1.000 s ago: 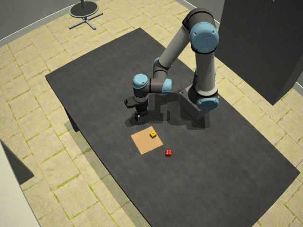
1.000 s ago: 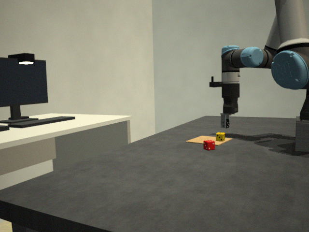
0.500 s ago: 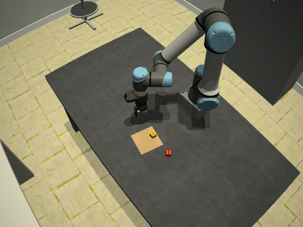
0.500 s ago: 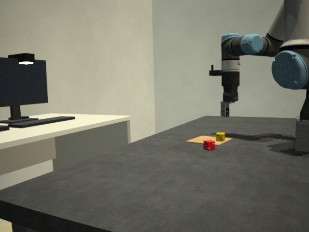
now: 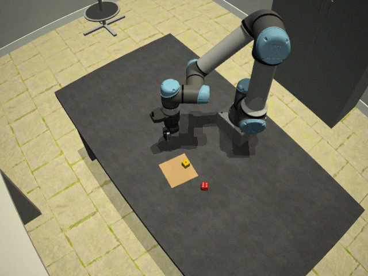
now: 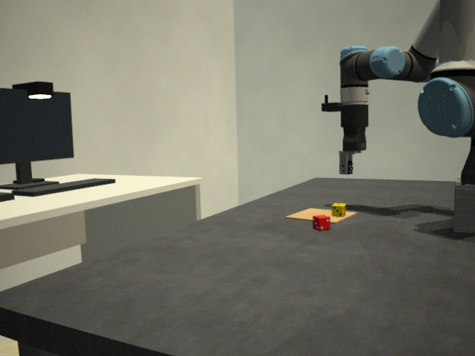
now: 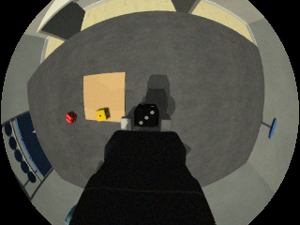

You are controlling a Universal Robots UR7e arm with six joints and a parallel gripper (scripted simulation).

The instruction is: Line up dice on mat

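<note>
Right now my hand is 20 mm short of the tan mat, 130 mm to the right of it and 120 mm above it. Round my hand: black die (right at my hand); yellow die (20 mm behind, 130 mm to the left, 100 mm below); red die (30 mm behind, 270 mm to the left, 100 mm below).
</note>
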